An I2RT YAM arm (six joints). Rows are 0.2 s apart.
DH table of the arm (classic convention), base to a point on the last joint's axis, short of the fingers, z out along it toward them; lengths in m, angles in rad. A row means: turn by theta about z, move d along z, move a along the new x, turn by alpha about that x. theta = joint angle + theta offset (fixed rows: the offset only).
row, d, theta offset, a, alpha
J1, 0.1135, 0, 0.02, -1.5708
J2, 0, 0, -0.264, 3.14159
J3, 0, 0.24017, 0.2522, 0
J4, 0, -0.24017, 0.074, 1.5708
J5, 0, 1.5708, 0, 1.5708
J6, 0.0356, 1.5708, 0, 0
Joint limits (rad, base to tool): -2.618..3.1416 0..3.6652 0..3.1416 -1.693..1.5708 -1.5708..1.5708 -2.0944..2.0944
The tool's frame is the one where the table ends.
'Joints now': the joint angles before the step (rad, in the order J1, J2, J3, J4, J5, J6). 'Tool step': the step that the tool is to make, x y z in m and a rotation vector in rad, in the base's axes. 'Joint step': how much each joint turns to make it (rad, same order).
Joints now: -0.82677, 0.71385, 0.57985, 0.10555, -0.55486, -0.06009
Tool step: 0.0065, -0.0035, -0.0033, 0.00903, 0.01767, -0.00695
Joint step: 0.01730, 0.03538, 0.00385, 0.00939, 0.02449, -0.00673
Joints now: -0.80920, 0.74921, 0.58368, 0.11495, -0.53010, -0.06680
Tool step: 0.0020, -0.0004, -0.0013, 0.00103, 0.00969, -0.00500
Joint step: 0.00869, 0.00839, 0.00128, -0.00352, 0.01402, -0.00634
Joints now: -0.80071, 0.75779, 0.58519, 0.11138, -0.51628, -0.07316
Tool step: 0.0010, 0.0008, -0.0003, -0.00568, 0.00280, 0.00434
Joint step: 0.00749, 0.00099, -0.00046, 0.00030, 0.00351, -0.00662
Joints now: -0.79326, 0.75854, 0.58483, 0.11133, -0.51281, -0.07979
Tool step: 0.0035, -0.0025, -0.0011, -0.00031, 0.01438, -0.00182
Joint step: 0.00518, 0.02226, 0.00759, -0.00076, 0.00772, -0.01136
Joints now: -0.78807, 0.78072, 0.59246, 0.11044, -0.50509, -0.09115
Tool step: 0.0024, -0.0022, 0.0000, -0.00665, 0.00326, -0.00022
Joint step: 0.00108, 0.01663, 0.00494, 0.01031, 0.00184, -0.00786
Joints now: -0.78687, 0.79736, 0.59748, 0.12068, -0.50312, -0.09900
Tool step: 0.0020, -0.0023, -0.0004, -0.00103, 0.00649, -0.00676
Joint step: 0.00010, 0.01517, 0.00529, 0.00344, 0.00728, -0.00540
